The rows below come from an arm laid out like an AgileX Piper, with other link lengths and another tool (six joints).
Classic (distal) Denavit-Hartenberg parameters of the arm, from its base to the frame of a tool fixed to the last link. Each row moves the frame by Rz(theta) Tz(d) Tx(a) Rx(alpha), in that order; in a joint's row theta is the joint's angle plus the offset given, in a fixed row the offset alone. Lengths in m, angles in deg.
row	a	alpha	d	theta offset
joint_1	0	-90	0.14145	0
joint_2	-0.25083	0	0	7.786
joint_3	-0.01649	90	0	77.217
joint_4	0	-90	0.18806	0
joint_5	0	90	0	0
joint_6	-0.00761	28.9	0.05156	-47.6
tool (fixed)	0	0	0.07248	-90
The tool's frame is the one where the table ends.
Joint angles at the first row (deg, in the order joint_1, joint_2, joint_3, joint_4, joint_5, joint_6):
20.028, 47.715, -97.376, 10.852, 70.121, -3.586
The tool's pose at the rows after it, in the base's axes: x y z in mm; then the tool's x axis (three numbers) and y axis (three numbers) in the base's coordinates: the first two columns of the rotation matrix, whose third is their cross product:
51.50 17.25 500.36 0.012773 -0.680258 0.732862 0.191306 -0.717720 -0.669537
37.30 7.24 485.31 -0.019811 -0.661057 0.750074 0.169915 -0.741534 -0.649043
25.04 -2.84 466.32 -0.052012 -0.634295 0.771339 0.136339 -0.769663 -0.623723
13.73 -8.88 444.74 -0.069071 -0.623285 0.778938 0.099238 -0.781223 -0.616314
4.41 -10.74 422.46 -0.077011 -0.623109 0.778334 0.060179 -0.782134 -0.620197
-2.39 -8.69 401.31 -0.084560 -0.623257 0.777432 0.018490 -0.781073 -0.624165
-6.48 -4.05 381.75 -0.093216 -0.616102 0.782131 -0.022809 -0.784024 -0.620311
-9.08 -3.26 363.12 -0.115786 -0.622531 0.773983 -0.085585 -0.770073 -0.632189
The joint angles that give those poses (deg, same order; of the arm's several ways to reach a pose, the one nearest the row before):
20.027, 42.764, -93.167, 8.505, 70.123, -3.650
20.027, 37.609, -87.967, 5.845, 70.074, -3.719
19.848, 32.208, -82.056, 2.782, 70.073, -3.796
18.324, 26.805, -75.898, 1.895, 70.073, -3.687
15.717, 21.794, -69.943, 2.622, 70.075, -3.639
11.916, 17.450, -64.493, 4.471, 70.072, -4.292
7.444, 13.744, -59.501, 6.771, 70.051, -5.913
3.651, 10.307, -54.975, 7.318, 70.004, -5.141

